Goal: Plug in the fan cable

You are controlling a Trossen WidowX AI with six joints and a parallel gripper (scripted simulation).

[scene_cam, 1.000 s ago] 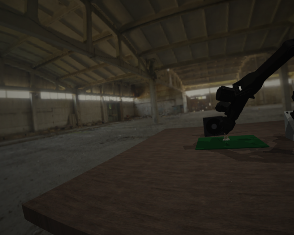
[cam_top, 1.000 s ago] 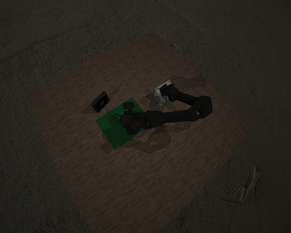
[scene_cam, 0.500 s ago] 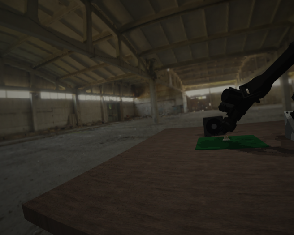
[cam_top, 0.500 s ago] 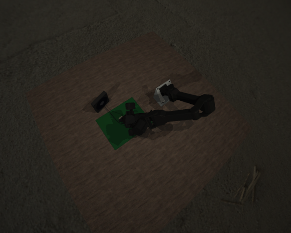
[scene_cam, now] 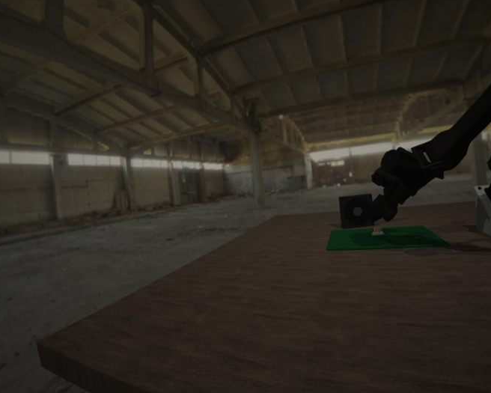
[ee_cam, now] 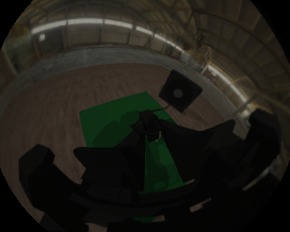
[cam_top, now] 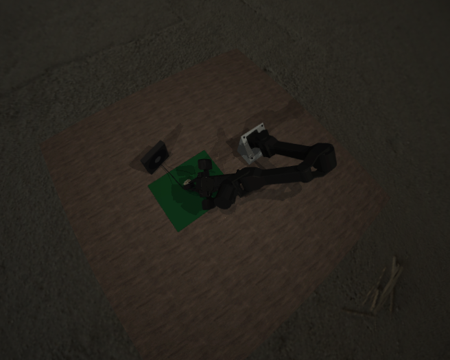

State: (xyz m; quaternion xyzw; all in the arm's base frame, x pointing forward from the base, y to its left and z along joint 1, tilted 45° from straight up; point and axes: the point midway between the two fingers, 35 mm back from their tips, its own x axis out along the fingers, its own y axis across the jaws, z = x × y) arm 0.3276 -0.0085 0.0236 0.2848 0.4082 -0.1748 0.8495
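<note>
The green board is 100 mm below my gripper tip, 10 mm to the right of it and 10 mm behind it. Round my gripper tip: black plug (10 mm below); black fan (190 mm to the right, 30 mm ahead, 20 mm below); pale four-pin fan header (80 mm below, 40 mm to the right, 10 mm behind).
</note>
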